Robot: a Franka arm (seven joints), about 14 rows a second.
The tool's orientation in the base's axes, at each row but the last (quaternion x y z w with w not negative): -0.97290 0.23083 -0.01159 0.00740; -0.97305 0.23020 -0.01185 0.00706; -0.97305 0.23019 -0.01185 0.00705; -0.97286 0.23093 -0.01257 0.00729; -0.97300 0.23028 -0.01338 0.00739; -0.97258 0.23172 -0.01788 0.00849; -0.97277 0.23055 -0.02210 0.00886; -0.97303 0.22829 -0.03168 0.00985; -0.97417 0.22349 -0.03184 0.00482; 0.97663 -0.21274 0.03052 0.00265; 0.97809 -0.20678 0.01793 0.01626; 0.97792 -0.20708 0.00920 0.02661
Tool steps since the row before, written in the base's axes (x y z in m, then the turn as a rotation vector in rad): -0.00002 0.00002 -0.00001 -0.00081 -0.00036 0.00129; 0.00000 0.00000 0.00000 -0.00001 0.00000 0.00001; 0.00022 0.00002 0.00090 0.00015 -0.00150 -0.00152; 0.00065 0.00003 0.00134 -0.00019 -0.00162 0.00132; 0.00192 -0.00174 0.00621 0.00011 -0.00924 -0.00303; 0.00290 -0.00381 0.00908 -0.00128 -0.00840 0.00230; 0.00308 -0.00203 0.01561 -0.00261 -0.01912 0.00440; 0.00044 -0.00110 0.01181 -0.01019 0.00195 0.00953; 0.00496 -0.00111 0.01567 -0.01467 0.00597 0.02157; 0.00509 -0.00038 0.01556 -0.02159 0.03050 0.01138; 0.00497 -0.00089 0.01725 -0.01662 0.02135 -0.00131; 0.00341 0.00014 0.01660 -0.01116 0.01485 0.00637
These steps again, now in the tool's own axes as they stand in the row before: -0.00003 -0.00001 0.00001 -0.00054 0.00066 -0.00131; 0.00000 0.00000 0.00000 -0.00001 0.00000 -0.00001; 0.00021 -0.00013 -0.00089 0.00078 0.00130 0.00151; 0.00060 -0.00035 -0.00132 0.00059 0.00151 -0.00134; 0.00264 0.00057 -0.00616 0.00417 0.00827 0.00296; 0.00459 0.00187 -0.00899 0.00272 0.00802 -0.00242; 0.00427 0.00001 -0.01546 0.00642 0.01813 -0.00465; 0.00156 0.00039 -0.01176 -0.00943 0.00245 -0.01017; 0.00588 -0.00153 -0.01531 -0.01448 0.00050 -0.02250; 0.00572 -0.00189 -0.01523 -0.03157 -0.01885 -0.01318; 0.00562 -0.00078 -0.01705 -0.02387 -0.01281 0.00000; 0.00354 -0.00071 -0.01656 -0.01602 -0.00872 -0.00727
